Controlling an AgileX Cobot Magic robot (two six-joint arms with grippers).
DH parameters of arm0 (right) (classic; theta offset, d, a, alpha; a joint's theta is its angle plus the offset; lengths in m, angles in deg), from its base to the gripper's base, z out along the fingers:
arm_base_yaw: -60.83 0.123 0 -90
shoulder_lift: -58.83 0 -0.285 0
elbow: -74.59 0 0.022 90
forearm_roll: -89.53 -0.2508 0 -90
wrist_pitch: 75.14 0 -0.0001 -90
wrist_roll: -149.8 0.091 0 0
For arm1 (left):
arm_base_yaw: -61.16 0.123 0 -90
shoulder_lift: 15.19 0 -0.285 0
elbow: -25.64 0 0.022 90
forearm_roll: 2.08 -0.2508 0 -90
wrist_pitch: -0.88 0 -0.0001 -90
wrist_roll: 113.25 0.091 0 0
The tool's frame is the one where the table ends.
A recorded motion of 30 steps. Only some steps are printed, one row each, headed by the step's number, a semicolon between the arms.
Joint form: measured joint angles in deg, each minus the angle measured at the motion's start. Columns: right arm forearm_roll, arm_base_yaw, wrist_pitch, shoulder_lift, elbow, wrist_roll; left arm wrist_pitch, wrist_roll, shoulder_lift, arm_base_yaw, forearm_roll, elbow.
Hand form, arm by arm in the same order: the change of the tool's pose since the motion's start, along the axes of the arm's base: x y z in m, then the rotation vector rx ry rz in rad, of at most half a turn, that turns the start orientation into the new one. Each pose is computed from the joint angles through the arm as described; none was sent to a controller.
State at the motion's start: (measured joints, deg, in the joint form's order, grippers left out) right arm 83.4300 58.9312 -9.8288 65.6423 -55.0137 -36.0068; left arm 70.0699 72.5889 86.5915 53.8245 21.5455 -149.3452
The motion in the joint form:
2: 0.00 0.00 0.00 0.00 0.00 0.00; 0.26 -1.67 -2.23 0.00 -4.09 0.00
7: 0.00 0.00 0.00 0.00 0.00 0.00; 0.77 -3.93 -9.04 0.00 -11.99 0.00
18: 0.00 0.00 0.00 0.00 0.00 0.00; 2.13 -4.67 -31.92 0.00 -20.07 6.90
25: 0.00 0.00 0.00 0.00 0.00 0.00; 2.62 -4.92 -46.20 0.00 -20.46 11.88
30: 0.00 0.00 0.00 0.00 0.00 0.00; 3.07 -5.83 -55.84 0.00 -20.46 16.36
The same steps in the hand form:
2: 0.0000 0.0000 0.0000 0.0000 0.0000 0.0000; -0.0060 0.0064 0.0099 0.0615 -0.0328 0.0063
7: 0.0000 0.0000 0.0000 0.0000 0.0000 0.0000; -0.0260 0.0203 0.0418 0.1758 -0.1486 0.0166
18: 0.0000 0.0000 0.0000 0.0000 0.0000 0.0000; -0.1203 0.0445 0.1006 0.2775 -0.4172 0.0421
25: 0.0000 0.0000 0.0000 0.0000 0.0000 0.0000; -0.1832 0.0532 0.1142 0.2612 -0.5678 0.0714
30: 0.0000 0.0000 0.0000 0.0000 0.0000 0.0000; -0.2238 0.0584 0.1090 0.2432 -0.6443 0.0994

